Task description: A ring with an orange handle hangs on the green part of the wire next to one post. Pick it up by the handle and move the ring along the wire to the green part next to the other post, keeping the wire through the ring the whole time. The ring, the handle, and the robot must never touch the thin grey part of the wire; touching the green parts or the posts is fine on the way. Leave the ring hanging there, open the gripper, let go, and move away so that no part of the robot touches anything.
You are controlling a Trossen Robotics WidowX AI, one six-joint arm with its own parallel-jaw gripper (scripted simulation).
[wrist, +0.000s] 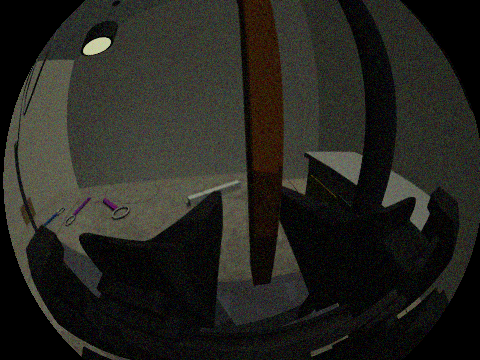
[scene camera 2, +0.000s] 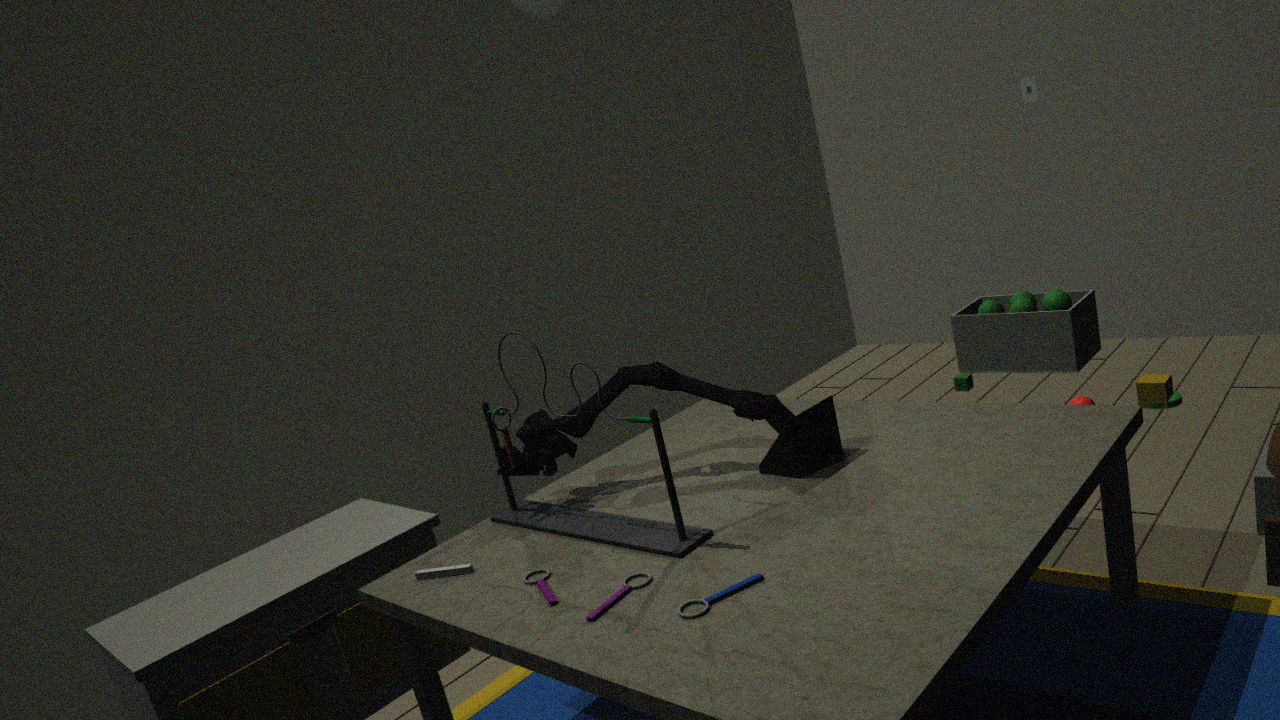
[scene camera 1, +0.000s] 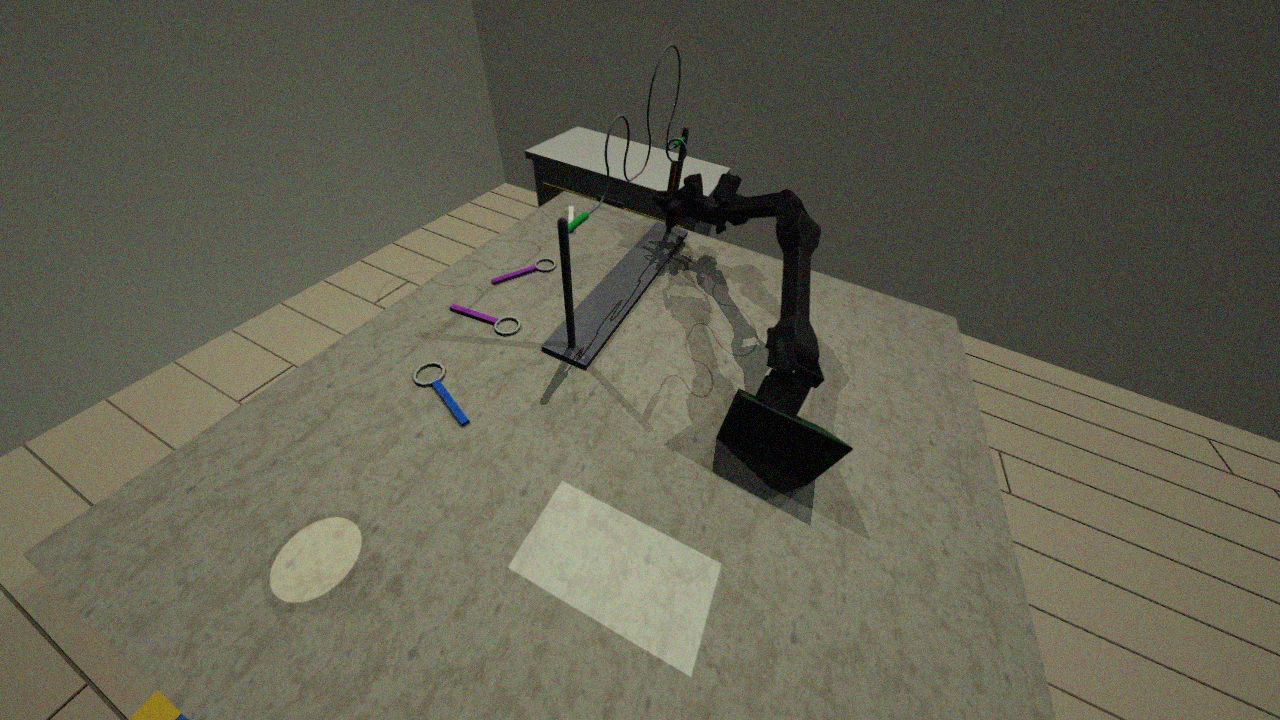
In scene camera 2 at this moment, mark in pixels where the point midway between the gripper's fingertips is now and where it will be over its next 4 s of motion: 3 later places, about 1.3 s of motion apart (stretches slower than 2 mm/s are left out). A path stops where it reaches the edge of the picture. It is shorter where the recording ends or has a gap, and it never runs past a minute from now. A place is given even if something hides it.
My gripper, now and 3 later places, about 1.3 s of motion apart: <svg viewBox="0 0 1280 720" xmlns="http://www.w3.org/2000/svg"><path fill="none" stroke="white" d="M502 473L503 466L538 458L562 428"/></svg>
